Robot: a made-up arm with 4 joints.
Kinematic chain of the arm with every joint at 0, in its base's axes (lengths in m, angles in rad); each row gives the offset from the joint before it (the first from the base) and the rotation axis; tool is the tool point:
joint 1: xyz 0 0 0.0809 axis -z
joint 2: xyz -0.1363 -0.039 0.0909 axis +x
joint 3: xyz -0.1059 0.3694 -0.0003 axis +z
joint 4: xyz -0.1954 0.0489 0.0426 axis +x
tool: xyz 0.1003 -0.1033 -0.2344
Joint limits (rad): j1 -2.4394..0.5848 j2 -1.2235..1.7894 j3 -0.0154..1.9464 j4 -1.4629..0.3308
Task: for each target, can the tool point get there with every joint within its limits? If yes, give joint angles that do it. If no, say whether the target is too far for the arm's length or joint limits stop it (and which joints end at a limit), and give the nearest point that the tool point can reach.
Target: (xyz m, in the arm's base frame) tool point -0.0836 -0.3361 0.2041
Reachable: yes | joints -1.9789 0.7125 0.4174 -0.3726
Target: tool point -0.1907 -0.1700 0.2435
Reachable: yes | joints -2.1391 0.3910 1.6841 -0.8093
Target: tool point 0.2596 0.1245 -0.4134
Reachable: no: joint limits stop it (at a limit: joint 1, joint 2, joint 3) | nearest point 0.1935 -0.0114 -0.1768 | short by 0.281 m
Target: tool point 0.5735 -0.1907 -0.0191
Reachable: no: joint limits stop it (at a limit: joint 1, joint 2, joint 3) | nearest point 0.3131 -0.1555 -0.0901 | short by 0.272 m
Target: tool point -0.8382 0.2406 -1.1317
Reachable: no: too far | nearest point -0.3388 0.0972 -0.2751 | short by 1.002 m
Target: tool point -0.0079 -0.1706 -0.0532
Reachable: yes | joints -1.8190 -0.6799 1.0249 -0.4732
